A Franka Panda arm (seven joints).
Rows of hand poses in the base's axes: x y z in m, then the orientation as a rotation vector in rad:
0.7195 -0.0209 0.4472 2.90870 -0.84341 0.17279
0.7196 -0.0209 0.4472 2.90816 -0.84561 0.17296
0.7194 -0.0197 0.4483 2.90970 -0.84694 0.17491
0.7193 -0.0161 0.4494 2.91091 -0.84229 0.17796
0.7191 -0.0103 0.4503 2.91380 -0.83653 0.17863
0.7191 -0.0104 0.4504 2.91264 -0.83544 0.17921
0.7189 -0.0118 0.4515 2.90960 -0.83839 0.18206
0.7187 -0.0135 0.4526 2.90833 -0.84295 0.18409
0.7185 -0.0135 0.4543 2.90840 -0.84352 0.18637
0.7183 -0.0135 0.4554 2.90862 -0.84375 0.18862
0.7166 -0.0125 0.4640 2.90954 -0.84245 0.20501
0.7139 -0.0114 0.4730 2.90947 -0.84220 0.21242
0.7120 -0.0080 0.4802 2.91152 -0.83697 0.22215
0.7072 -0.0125 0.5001 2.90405 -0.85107 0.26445
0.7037 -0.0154 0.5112 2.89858 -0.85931 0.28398
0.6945 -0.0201 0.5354 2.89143 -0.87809 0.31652
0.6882 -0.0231 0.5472 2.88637 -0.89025 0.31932
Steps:
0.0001 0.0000 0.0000 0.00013 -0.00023 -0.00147
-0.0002 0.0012 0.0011 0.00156 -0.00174 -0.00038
-0.0001 0.0036 0.0011 -0.00065 -0.00172 0.00326
-0.0002 0.0058 0.0009 0.00089 -0.00044 0.00425
0.0000 -0.0001 0.0001 -0.00146 -0.00001 0.00042
-0.0002 -0.0014 0.0011 -0.00230 -0.00151 -0.00242
-0.0002 -0.0017 0.0011 -0.00008 -0.00154 -0.00302
-0.0002 0.0000 0.0017 -0.00005 -0.00155 -0.00024
-0.0002 0.0000 0.0011 -0.00001 -0.00153 0.00000
-0.0017 0.0010 0.0086 -0.00155 -0.01066 0.00166
-0.0027 0.0011 0.0090 -0.00102 -0.00476 0.00043
-0.0019 0.0034 0.0072 -0.00082 -0.00617 0.00408
-0.0048 -0.0045 0.0199 -0.00709 -0.02751 -0.00877
-0.0035 -0.0029 0.0111 -0.00436 -0.01255 -0.00561
-0.0092 -0.0047 0.0242 -0.00350 -0.02196 -0.01181
-0.0063 -0.0030 0.0118 -0.00077 -0.00224 -0.00856

